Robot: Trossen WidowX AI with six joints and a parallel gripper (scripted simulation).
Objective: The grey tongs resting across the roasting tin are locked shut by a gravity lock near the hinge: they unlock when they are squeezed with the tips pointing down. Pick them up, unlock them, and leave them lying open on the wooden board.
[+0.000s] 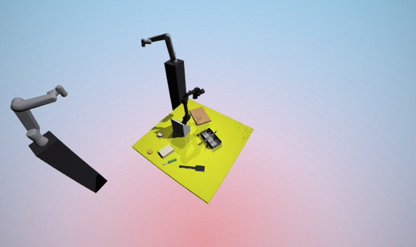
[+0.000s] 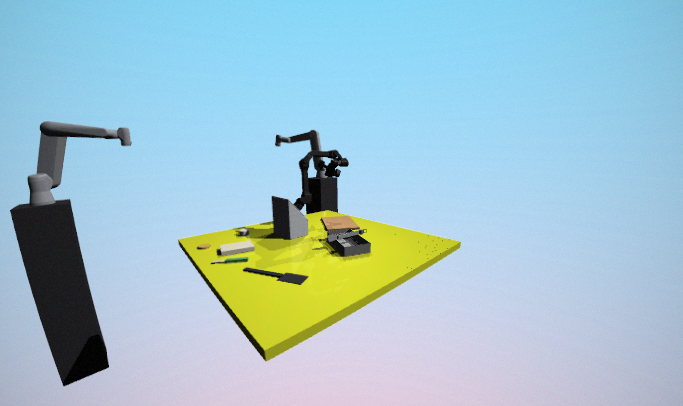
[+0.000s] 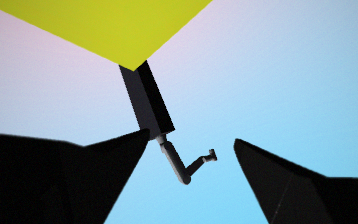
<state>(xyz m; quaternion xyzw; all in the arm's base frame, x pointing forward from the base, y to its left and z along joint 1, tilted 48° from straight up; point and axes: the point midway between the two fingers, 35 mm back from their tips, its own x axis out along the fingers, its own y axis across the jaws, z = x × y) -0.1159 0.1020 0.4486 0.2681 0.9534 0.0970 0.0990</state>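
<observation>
My gripper tip is 54 cm short of the grey roasting tin, 37 cm above it and 34 cm to the left of it. The rest, counted from my gripper tip: wooden board: 38 cm below, 16 cm ahead, 1 cm to the right; beige slab: 82 cm to the right, 38 cm below, 11 cm ahead; green-handled tool: 93 cm to the right, 38 cm below, 25 cm ahead.
</observation>
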